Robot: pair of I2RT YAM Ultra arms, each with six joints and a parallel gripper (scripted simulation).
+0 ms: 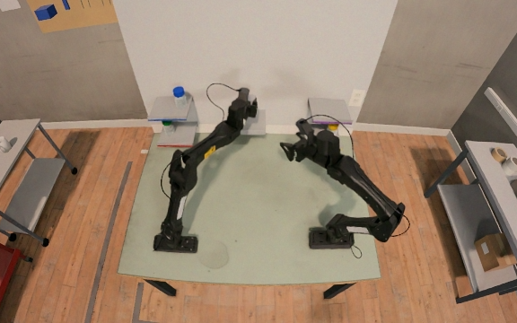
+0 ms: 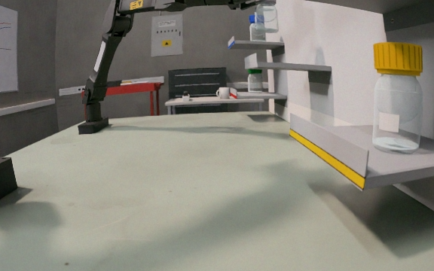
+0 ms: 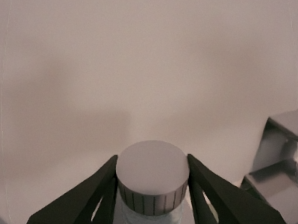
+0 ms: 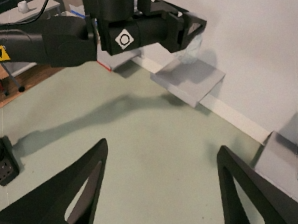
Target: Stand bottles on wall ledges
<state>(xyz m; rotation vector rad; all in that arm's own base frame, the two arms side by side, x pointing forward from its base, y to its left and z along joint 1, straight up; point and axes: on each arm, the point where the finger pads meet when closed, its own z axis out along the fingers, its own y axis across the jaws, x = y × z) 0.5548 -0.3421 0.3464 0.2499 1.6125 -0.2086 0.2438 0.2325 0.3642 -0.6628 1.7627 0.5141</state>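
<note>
Right now my left hand is 50 mm above the grey-capped bottle. Round my left hand: yellow-capped bottle: 440 mm to the right, 230 mm below, 20 mm ahead; blue-capped bottle: 340 mm to the left, 60 mm ahead, 40 mm below; yellow strip: 400 mm to the right, 280 mm below, 60 mm behind.
</note>
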